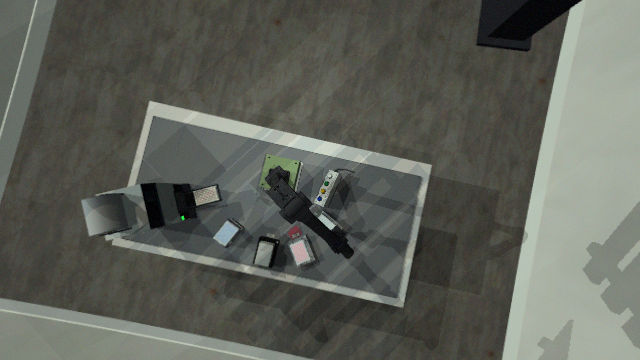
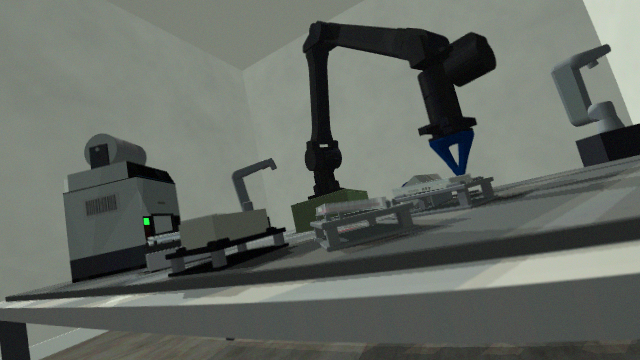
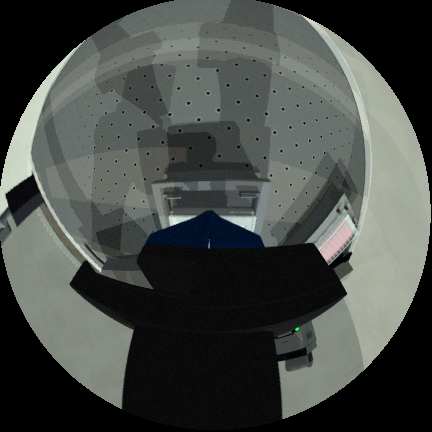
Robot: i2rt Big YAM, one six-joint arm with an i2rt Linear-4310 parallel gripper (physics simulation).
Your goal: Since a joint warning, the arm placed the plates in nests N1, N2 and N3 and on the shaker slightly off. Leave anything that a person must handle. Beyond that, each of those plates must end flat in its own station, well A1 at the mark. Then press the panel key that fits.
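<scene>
My gripper (image 2: 461, 173) (image 3: 209, 216) is shut, blue fingertips together, nothing seen between them. It points down at the end of a white plate (image 1: 327, 220) (image 2: 417, 189) (image 3: 248, 220) on a grey raised nest (image 2: 488, 186) (image 3: 265, 200); whether it touches is unclear. A pink plate (image 1: 301, 251) (image 2: 350, 206) (image 3: 338, 240) sits on the neighbouring grey nest. A pale block-like item (image 1: 266, 251) (image 2: 225, 227) lies on a black-framed station. A light blue plate (image 1: 228, 233) lies further left. A many-welled plate (image 1: 206, 195) is at the machine. The key panel (image 1: 327, 188) has white, green, yellow and blue keys. Station labels and A1 marks are unreadable.
A large machine (image 1: 131, 207) (image 2: 120, 225) (image 3: 301, 341) with a green light stands at the left end. The arm's green base (image 1: 270, 162) (image 2: 330, 204) is near the panel. A red tag (image 1: 294, 232) lies beside the pink plate. Grey arms (image 2: 567, 95) (image 2: 240, 187) stand in the background.
</scene>
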